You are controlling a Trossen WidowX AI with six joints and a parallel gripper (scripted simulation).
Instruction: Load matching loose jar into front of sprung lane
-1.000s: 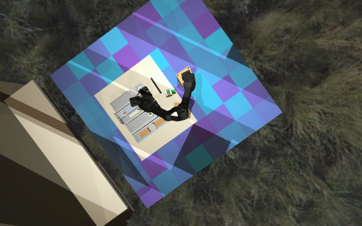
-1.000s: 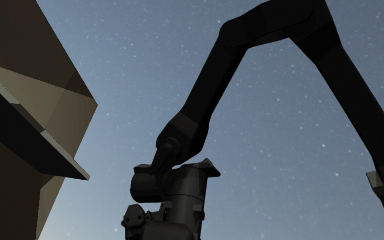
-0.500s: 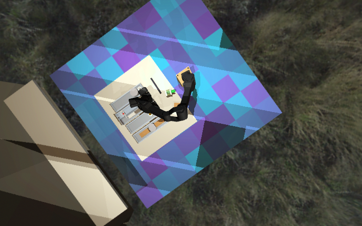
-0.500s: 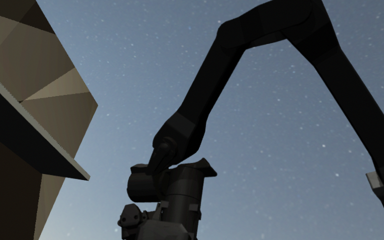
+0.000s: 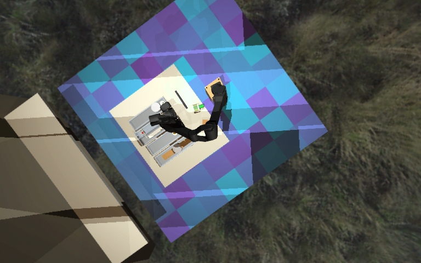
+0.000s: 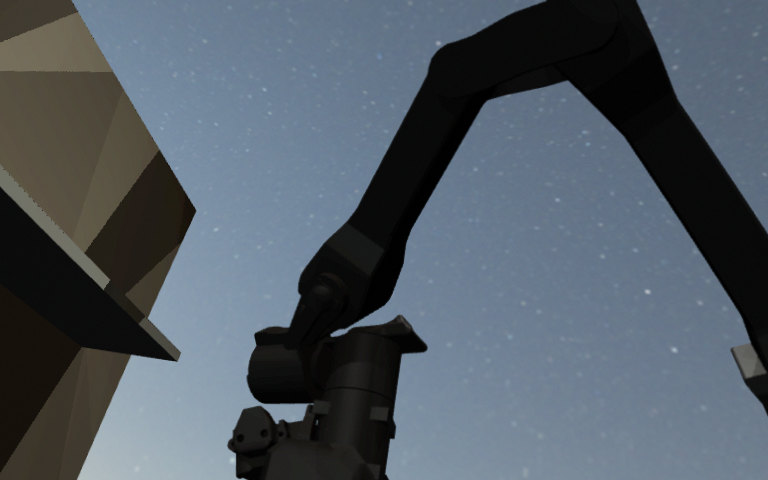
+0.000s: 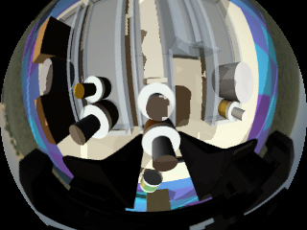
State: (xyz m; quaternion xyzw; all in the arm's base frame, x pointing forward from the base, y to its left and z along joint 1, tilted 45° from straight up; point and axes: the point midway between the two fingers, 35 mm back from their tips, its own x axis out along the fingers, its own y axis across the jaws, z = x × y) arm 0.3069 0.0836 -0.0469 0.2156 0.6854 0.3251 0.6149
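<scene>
Now: gripper tip 80 mm past the black bar, 90 mm to the left of it and 40 mm above it.
</scene>
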